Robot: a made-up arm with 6 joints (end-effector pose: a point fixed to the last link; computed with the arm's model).
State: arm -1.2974 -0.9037 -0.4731 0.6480 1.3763 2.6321
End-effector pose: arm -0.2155 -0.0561 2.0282 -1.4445 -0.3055 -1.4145
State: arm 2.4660 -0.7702 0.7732 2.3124 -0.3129 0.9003
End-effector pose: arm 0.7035 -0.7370 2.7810 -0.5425 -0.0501 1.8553
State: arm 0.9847 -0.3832 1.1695 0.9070 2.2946 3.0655
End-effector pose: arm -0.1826 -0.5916 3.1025 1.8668 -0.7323 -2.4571
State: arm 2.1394 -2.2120 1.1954 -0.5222 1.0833 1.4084
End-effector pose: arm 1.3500 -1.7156 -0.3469 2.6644 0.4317 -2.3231
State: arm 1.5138 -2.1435 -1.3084 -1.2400 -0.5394 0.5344
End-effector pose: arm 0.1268 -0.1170 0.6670 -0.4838 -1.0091 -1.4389
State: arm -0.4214 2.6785 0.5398 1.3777 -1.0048 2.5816
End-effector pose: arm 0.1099 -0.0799 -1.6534 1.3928 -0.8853 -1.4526
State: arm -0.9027 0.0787 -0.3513 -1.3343 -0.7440 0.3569
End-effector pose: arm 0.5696 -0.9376 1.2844 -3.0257 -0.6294 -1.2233
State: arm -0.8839 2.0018 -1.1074 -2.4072 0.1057 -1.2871
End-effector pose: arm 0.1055 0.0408 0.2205 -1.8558 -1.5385 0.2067
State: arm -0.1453 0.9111 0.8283 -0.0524 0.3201 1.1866
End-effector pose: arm 2.1506 -0.5738 1.3956 0.4937 0.0774 1.3597
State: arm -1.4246 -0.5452 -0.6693 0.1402 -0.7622 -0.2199
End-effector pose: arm -0.1918 -0.5299 1.6796 1.9171 -0.5612 -0.9451
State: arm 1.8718 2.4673 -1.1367 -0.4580 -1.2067 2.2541
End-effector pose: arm 0.2828 -0.1275 0.2371 -1.1764 0.2386 2.3854
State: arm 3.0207 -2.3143 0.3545 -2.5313 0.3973 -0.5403
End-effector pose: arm 1.8928 -0.3688 0.3794 -0.2058 -0.5524 2.3609
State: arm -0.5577 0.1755 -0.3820 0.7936 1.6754 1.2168
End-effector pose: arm 0.9815 -0.8758 1.4376 -0.3482 0.7153 1.2998
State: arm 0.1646 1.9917 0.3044 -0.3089 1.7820 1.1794
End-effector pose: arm 1.0101 -0.0646 -1.0389 0.6273 0.1649 1.3856
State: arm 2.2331 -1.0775 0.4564 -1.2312 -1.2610 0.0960
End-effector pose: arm 0.6681 -0.6163 2.4635 0.2612 -0.9369 -0.8850
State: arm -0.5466 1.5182 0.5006 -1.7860 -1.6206 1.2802
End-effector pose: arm 1.5181 -0.9620 -0.4256 -2.2191 -0.7744 -0.8163
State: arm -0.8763 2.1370 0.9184 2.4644 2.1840 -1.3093
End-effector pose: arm 1.1634 -1.2528 -1.1510 -1.8712 -0.9517 -0.3122
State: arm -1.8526 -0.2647 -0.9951 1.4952 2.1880 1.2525
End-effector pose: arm -0.3075 -0.6380 1.2689 -0.1846 0.9595 0.9036
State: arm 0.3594 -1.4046 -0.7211 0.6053 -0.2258 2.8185
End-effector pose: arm -0.3686 -0.3138 1.7048 -1.7089 0.7010 -0.8375
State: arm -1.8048 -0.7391 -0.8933 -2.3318 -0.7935 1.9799
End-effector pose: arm -0.0203 -0.2880 1.2429 -0.2663 -1.1396 1.3055
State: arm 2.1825 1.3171 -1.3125 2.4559 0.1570 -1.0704
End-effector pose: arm -0.2900 0.2159 0.3169 -2.8331 -0.3442 -2.4561
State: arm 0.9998 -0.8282 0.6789 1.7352 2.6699 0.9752
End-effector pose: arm -0.5794 -0.9513 2.7857 2.7622 0.1204 0.7842
